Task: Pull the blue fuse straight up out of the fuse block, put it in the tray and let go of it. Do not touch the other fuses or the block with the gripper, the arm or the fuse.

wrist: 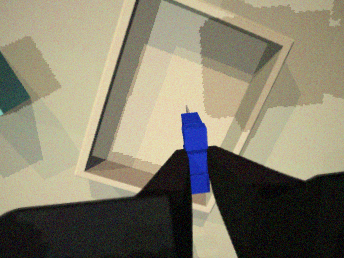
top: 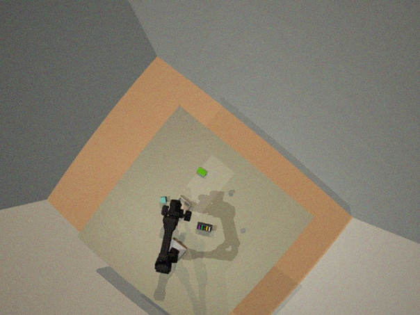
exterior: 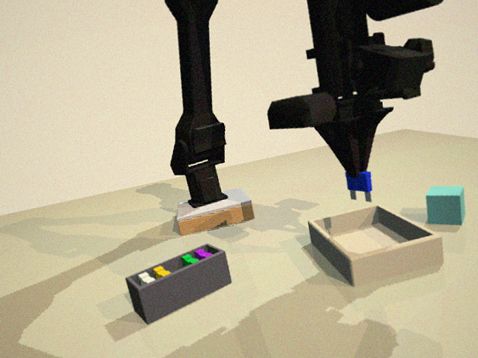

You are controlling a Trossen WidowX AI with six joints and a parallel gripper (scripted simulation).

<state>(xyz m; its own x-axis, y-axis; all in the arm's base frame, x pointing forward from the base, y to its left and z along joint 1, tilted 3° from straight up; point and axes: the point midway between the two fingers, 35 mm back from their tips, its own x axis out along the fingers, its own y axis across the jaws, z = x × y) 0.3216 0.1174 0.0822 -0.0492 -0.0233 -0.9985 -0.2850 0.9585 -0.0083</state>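
Now: gripper tip 90 mm above the beige tray. Round my gripper tip: green block: 300 mm ahead, 10 mm to the right, 90 mm below; then teal cube: 10 mm behind, 130 mm to the left, 70 mm below; then blue fuse: 10 mm below.
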